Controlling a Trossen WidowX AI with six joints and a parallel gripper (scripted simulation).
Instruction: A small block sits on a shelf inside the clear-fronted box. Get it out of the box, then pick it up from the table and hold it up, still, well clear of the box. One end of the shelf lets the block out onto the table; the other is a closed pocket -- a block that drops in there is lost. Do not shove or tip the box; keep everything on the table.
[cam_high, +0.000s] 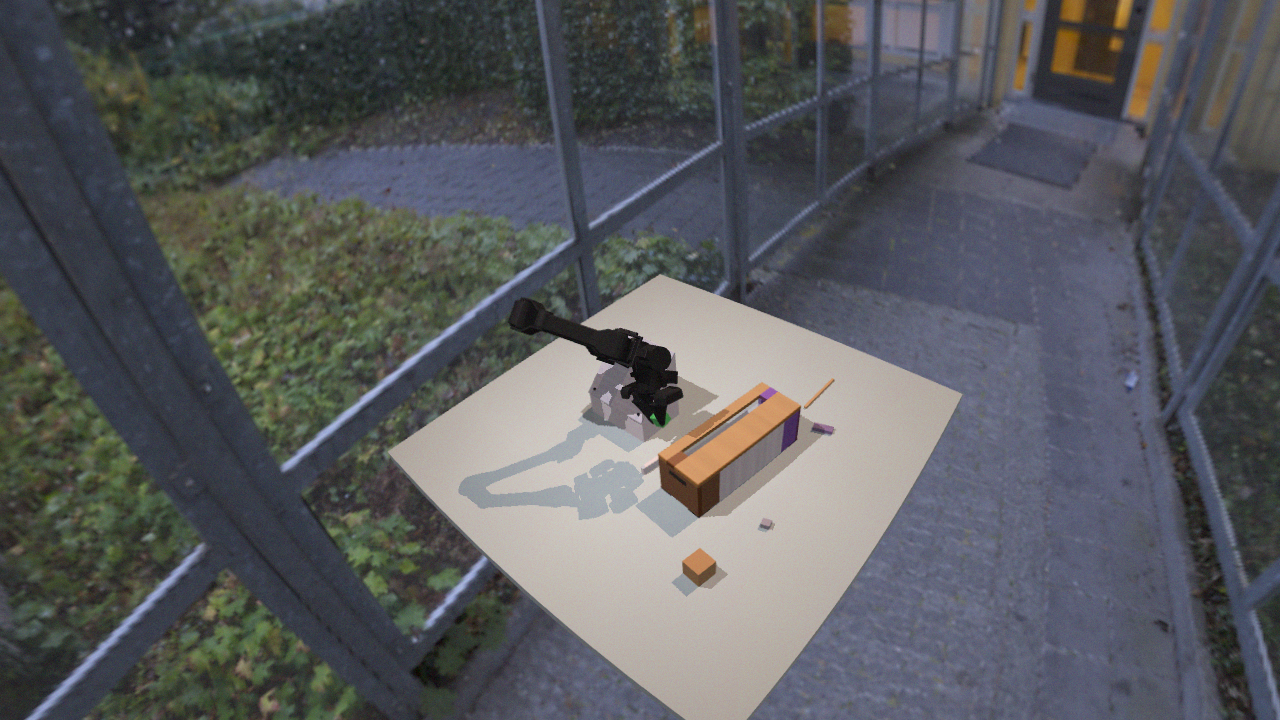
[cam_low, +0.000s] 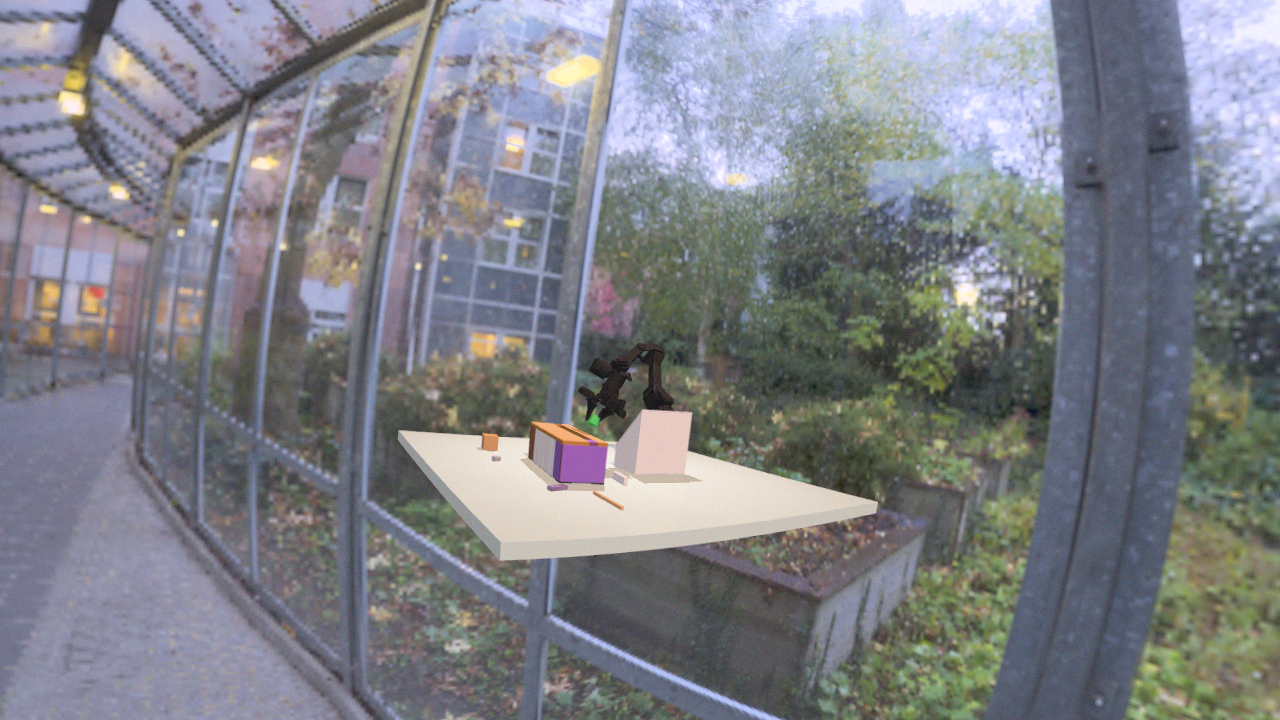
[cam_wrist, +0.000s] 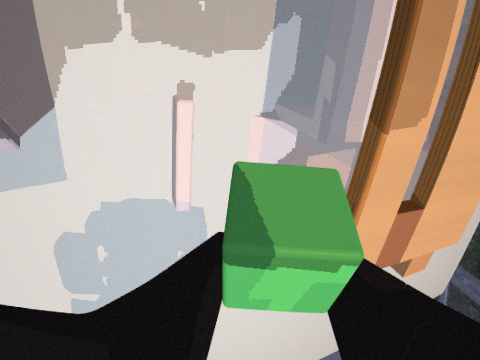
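Right now the green block is 10 mm to the left of my gripper tip and 10 mm above it. Round my gripper tip: box (120 mm to the left, 110 mm ahead, 90 mm below); purple flat piece (370 mm to the left, 290 mm ahead, 140 mm below); orange cube (300 mm ahead, 210 mm to the right, 120 mm below).
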